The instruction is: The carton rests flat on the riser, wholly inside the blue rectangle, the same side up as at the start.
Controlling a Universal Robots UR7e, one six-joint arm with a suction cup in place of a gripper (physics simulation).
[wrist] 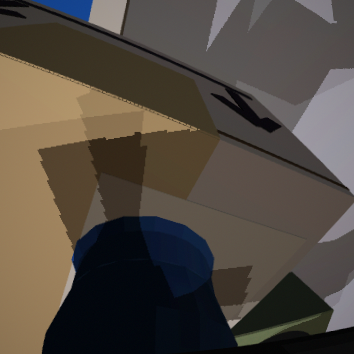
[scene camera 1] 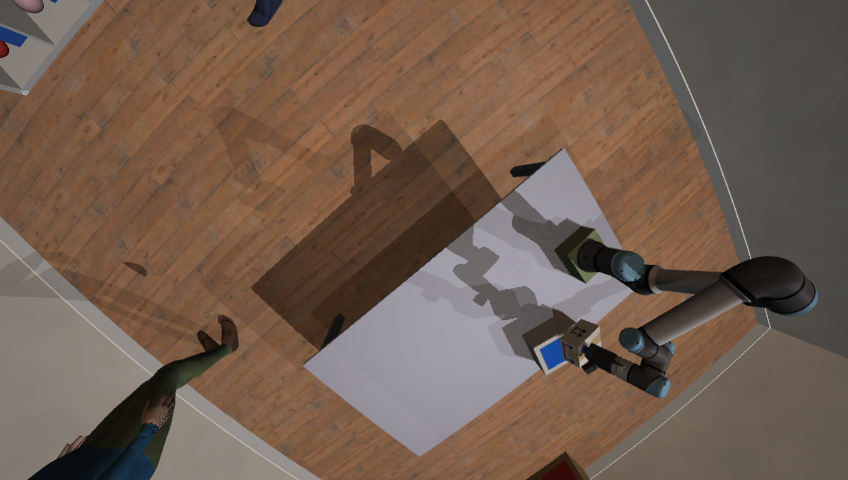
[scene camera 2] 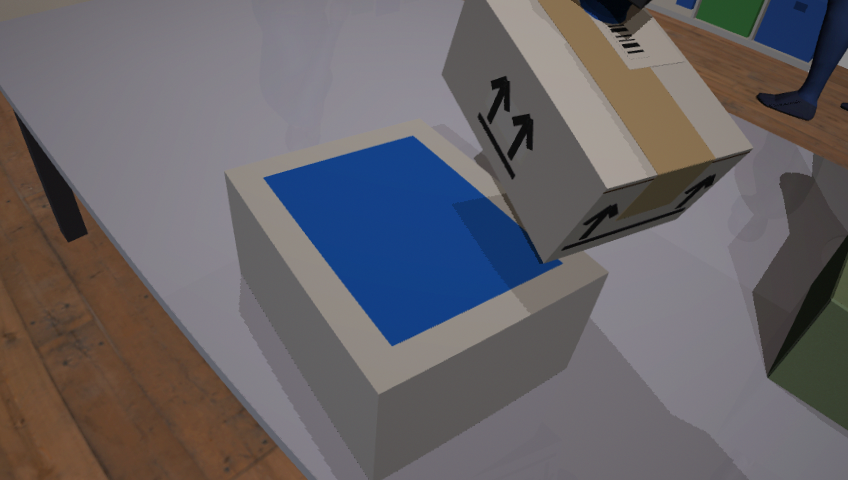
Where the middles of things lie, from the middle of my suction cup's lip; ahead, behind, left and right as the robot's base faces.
Scene:
My suction cup is now 7 cm above the carton [scene camera 2: 596, 131], 3 cm to the right of it and 1 cm past it. Round my suction cup: riser [scene camera 2: 395, 270] 24 cm below, 10 cm to the left, 7 cm ahead.

